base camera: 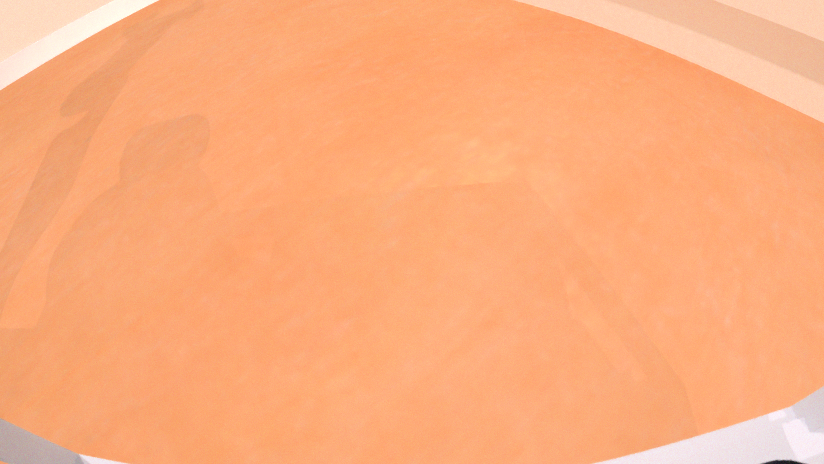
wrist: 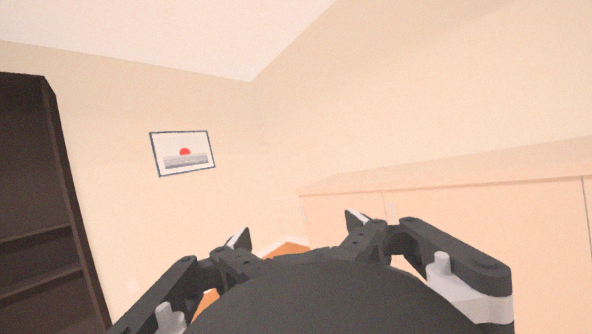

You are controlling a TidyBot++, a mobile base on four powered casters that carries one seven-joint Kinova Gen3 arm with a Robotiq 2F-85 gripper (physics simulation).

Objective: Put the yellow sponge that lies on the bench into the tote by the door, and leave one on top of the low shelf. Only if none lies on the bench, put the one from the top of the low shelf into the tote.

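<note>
My gripper [wrist: 298, 228] is open, with its two fingertips wide apart and no object between them in the wrist view. It points across the room toward a wall corner. The yellow sponge, the bench, the tote and the low shelf cannot be made out in either view.
A dark shelf unit [wrist: 75, 220] stands at the left of the wrist view. A framed picture [wrist: 185, 162] hangs on the wall. Pale cabinets [wrist: 460, 220] run along the right. The base camera shows orange floor [base camera: 403, 259] with arm shadows, bordered by pale skirting at the back.
</note>
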